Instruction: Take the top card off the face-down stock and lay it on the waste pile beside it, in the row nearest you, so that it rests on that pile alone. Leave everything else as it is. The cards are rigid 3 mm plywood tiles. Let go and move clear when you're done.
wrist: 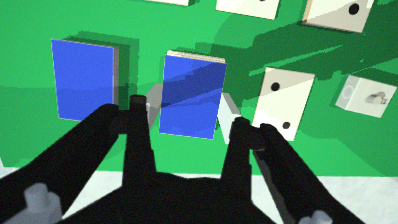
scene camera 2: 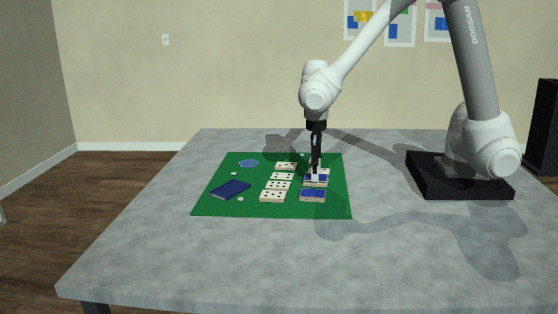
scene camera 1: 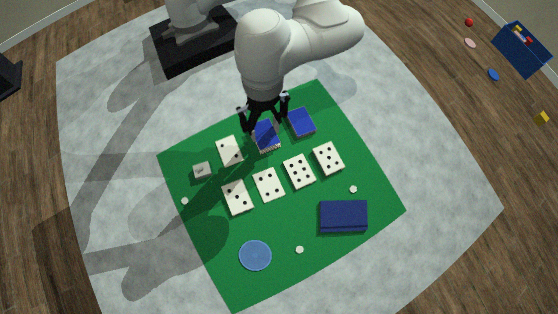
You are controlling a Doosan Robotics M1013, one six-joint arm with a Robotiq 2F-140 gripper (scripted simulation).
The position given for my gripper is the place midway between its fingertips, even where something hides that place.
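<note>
Green mat visible to me in scene camera 1 [scene camera 1: 292, 220], in the wrist view [wrist: 332, 141] and in scene camera 2 [scene camera 2: 337, 205]. Grey cube [wrist: 361, 95] also seen. Blue disc [scene camera 1: 255, 255] seen; in the wrist view it is out of frame. Blue box [scene camera 1: 341, 215] seen; it too is out of frame in the wrist view. My gripper: visible in scene camera 1 [scene camera 1: 264, 133] and in the wrist view [wrist: 190, 100].
</note>
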